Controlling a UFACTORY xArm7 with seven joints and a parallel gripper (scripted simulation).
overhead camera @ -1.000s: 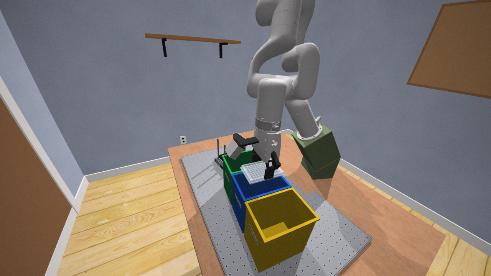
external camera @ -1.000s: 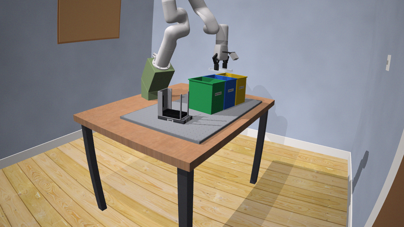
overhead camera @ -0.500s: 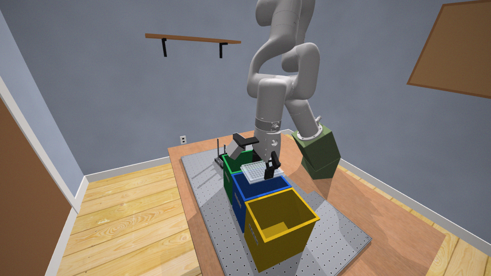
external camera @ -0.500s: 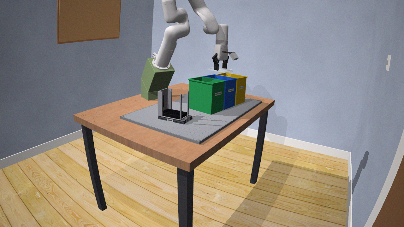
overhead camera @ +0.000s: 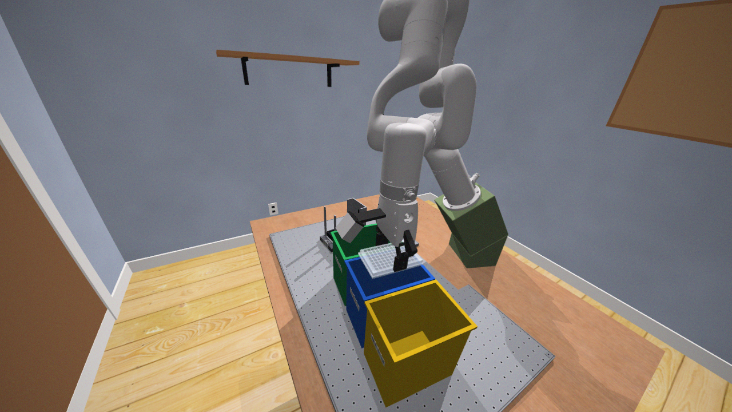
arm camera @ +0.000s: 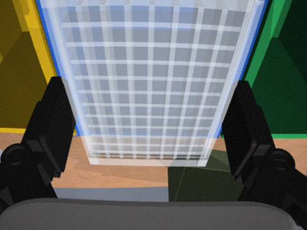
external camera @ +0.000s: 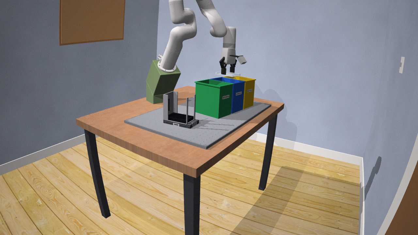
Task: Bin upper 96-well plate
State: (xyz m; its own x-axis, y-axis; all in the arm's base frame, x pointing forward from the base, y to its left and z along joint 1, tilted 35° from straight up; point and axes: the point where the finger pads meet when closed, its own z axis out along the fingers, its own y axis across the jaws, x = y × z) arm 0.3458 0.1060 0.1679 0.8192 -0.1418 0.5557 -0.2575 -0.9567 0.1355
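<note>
Right now my hand is 14 cm above the blue bin. Round my hand: clear 96-well plate: 1 cm below; green bin: 4 cm behind, 13 cm to the right, 14 cm below; yellow bin: 4 cm ahead, 13 cm to the left, 14 cm below.
</note>
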